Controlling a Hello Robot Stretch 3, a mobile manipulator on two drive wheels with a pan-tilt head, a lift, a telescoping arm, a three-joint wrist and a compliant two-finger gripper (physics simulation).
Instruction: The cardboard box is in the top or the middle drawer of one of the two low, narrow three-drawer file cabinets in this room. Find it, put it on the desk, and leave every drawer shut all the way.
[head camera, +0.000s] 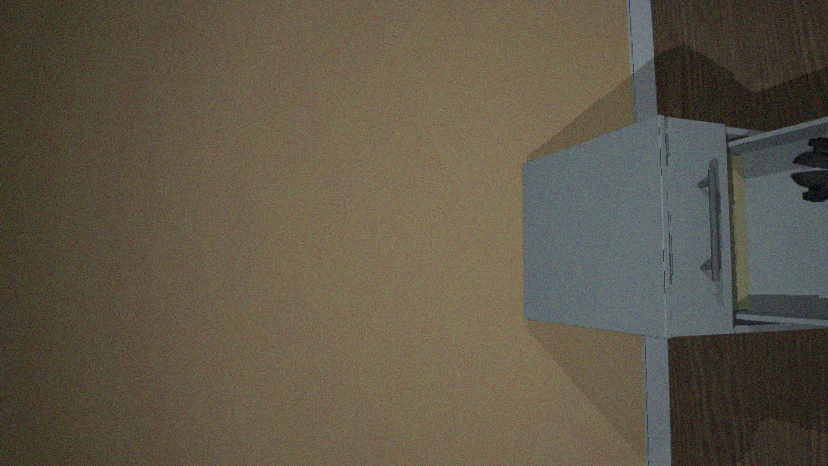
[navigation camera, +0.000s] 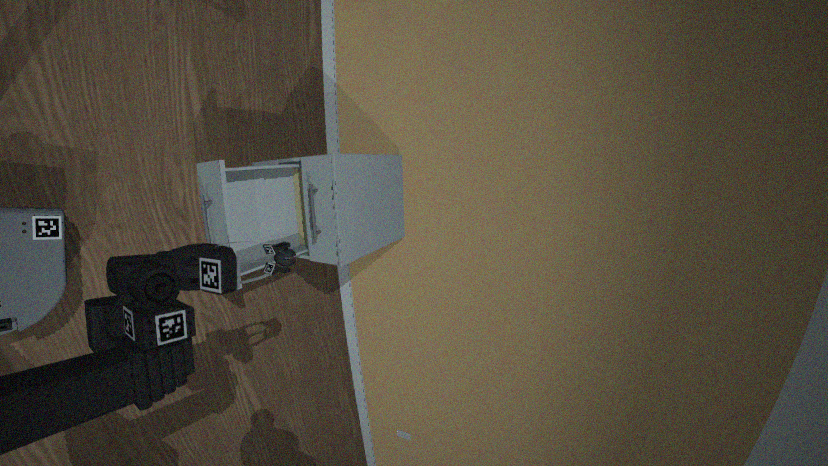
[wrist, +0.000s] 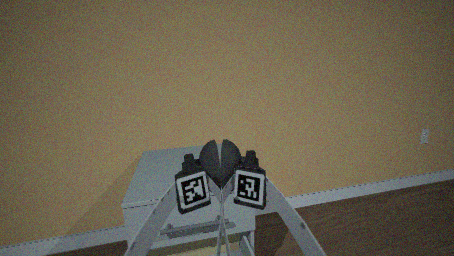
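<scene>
A low, narrow grey file cabinet (head camera: 591, 231) (navigation camera: 370, 202) (wrist: 155, 175) stands against the wall. Its top drawer (head camera: 689, 231) (navigation camera: 324, 243) is shut, with a bar handle. The drawer below it, the middle one (head camera: 776, 248) (navigation camera: 213, 179), is pulled far out, and no box shows on the part of its pale floor that I see. My gripper (head camera: 808, 169) (navigation camera: 283, 258) (wrist: 220, 157) is shut with nothing between the fingertips. It is above the open drawer's side in the navigation view. The bottom drawer is hidden. The cardboard box and the desk do not show.
A white baseboard (head camera: 657, 405) (navigation camera: 356, 358) (wrist: 345, 195) runs along the yellow wall (head camera: 289, 231) (navigation camera: 521, 202) (wrist: 225, 75) on both sides of the cabinet. My base (navigation camera: 28, 260) and arm (navigation camera: 57, 393) are on the left in the navigation view. A wall outlet (navigation camera: 403, 434) (wrist: 424, 136) is beyond the cabinet.
</scene>
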